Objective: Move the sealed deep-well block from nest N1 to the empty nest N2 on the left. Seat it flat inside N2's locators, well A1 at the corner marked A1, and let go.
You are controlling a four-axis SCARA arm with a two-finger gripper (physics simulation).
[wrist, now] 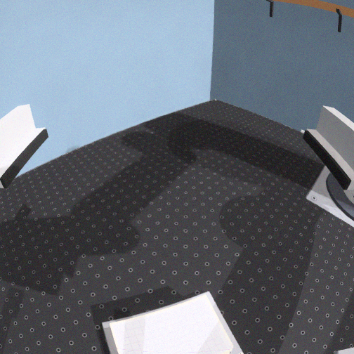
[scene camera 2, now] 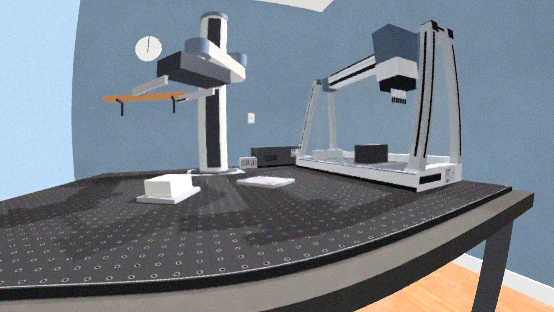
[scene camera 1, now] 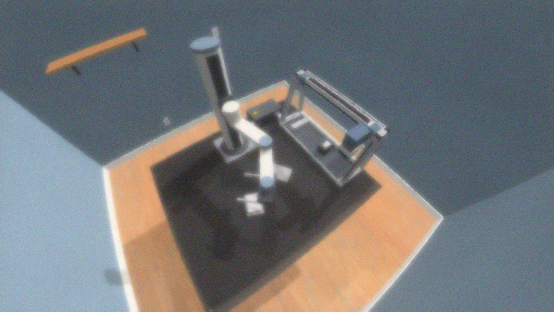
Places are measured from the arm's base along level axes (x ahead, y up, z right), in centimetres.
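Pixels of known places: gripper, fingertip midpoint: [scene camera 2: 158, 96] [scene camera 1: 240, 186]; arm's base, origin of the base link: [scene camera 2: 214, 173] [scene camera 1: 234, 144].
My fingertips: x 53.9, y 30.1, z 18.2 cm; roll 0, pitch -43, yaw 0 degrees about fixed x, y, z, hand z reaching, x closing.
Ahead of a thing's pixels: the offset from my fingertips to its top centre. "pt": to the spot under its first point.
The white deep-well block @(dx +3.7, dy -23.4, dz -3.2 cm) [scene camera 1: 254, 206] [scene camera 2: 167, 185] [wrist: 170, 330] sits on a pale nest @(pt dx +4.0, dy -28.3, dz -9.5 cm) [scene camera 2: 192, 193], at the left in scene camera 2. It looks level there. The other pale nest @(dx -6.6, dy -27.3, dz -33.6 cm) [scene camera 1: 283, 173] [scene camera 2: 266, 181] [wrist: 345, 351] lies to its right in scene camera 2, with no block on it. The nest labels, the A1 mark and well A1 cannot be read. My gripper [scene camera 1: 248, 187] [scene camera 2: 173, 90] [wrist: 175, 111] is open with its fingers wide apart. It hangs high above the table, and the block is well below and clear of the fingers.
The arm's column [scene camera 1: 216, 90] [scene camera 2: 213, 125] stands behind the nests. A gantry machine [scene camera 1: 345, 100] [scene camera 2: 425, 100] stands at the right, with a dark box @(pt dx +0.2, dy -17.1, dz -73.5 cm) [scene camera 1: 325, 146] [scene camera 2: 371, 153] on its deck. A dark grey unit @(pt dx -63.4, dy -17.3, dz -56.9 cm) [scene camera 1: 264, 110] [scene camera 2: 274, 156] stands at the back.
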